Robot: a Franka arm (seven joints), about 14 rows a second.
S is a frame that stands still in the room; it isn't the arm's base.
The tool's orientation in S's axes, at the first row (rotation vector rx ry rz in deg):
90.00, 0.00, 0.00
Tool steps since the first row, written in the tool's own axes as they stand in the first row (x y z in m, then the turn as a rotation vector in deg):
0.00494, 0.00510, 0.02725, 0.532, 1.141, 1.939
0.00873, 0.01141, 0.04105, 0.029, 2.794, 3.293
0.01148, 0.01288, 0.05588, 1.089, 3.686, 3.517
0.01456, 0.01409, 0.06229, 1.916, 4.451, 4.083
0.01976, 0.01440, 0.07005, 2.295, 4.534, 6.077
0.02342, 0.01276, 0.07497, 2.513, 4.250, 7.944
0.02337, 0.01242, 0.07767, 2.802, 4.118, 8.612
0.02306, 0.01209, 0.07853, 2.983, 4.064, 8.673
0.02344, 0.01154, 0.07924, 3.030, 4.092, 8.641
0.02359, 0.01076, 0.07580, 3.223, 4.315, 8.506
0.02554, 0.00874, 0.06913, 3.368, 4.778, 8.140
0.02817, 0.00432, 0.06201, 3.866, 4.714, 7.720
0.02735, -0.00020, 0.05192, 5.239, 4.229, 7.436
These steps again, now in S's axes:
0.00494, -0.02725, 0.00510, 0.532, -1.939, 1.141
0.00873, -0.04105, 0.01141, 0.029, -3.293, 2.794
0.01148, -0.05588, 0.01288, 1.089, -3.517, 3.686
0.01456, -0.06229, 0.01409, 1.916, -4.083, 4.451
0.01976, -0.07005, 0.01440, 2.295, -6.077, 4.534
0.02342, -0.07497, 0.01276, 2.513, -7.944, 4.250
0.02337, -0.07767, 0.01242, 2.802, -8.612, 4.118
0.02306, -0.07853, 0.01209, 2.983, -8.673, 4.064
0.02344, -0.07924, 0.01154, 3.030, -8.641, 4.092
0.02359, -0.07580, 0.01076, 3.223, -8.506, 4.315
0.02554, -0.06913, 0.00874, 3.368, -8.140, 4.778
0.02817, -0.06201, 0.00432, 3.866, -7.720, 4.714
0.02735, -0.05192, -0.00020, 5.239, -7.436, 4.229

